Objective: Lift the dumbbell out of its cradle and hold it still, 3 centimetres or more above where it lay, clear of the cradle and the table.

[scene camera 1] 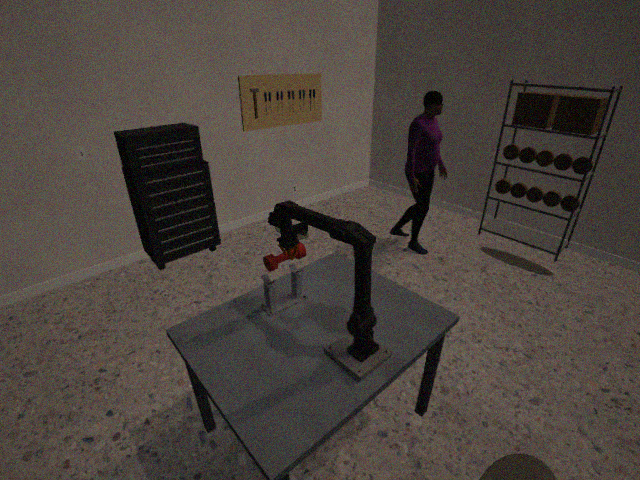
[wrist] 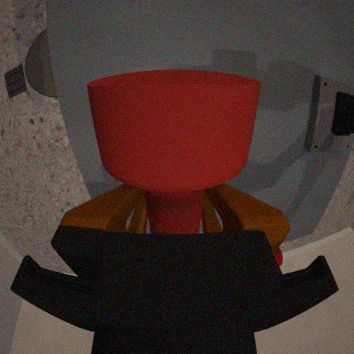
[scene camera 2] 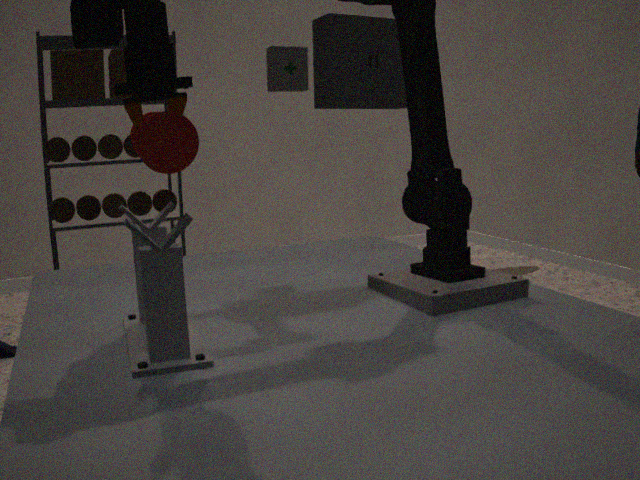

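Where they show: gripper, between the fingertips: (scene camera 1: 290, 258); arm's base, origin of its link: (scene camera 1: 363, 350) (scene camera 2: 447, 274).
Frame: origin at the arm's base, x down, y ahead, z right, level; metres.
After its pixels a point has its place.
Observation:
The red dumbbell (scene camera 1: 272, 261) @[x -0.271, y 0.468, z -0.106 m] (scene camera 2: 164, 142) @[x -0.249, y 0.502, z -0.116 m] (wrist: 174, 130) hangs in the air above its cradle, roughly level, with a visible gap below it. My gripper (scene camera 1: 287, 253) @[x -0.233, y 0.487, z 0.008 m] (wrist: 174, 177) is shut on the dumbbell's handle, with an orange finger on each side of it. In scene camera 2 the near end disc hides the handle and the fingertips. The grey cradle (scene camera 1: 267, 294) @[x -0.072, y 0.511, z -0.124 m] (scene camera 2: 162, 304) @[x -0.056, y 0.520, z -0.123 m] stands upright on the table (scene camera 1: 242, 372) @[x 0.027, y 0.262, z -0.427 m] (scene camera 2: 387, 413) @[x 0.026, y 0.341, z -0.348 m]; its two posts with V-shaped tops hold nothing.
The arm's base plate (scene camera 1: 359, 367) @[x -0.004, y -0.054, z -0.083 m] (scene camera 2: 434, 304) @[x 0.008, y 0.113, z -0.116 m] is fixed on the table, to the right of the cradle in both scene views. A person (scene camera 1: 424, 149) walks on the floor beyond the table. A shelf rack (scene camera 1: 499, 164) (scene camera 2: 45, 155) and a black tool cabinet (scene camera 1: 170, 193) stand farther off.

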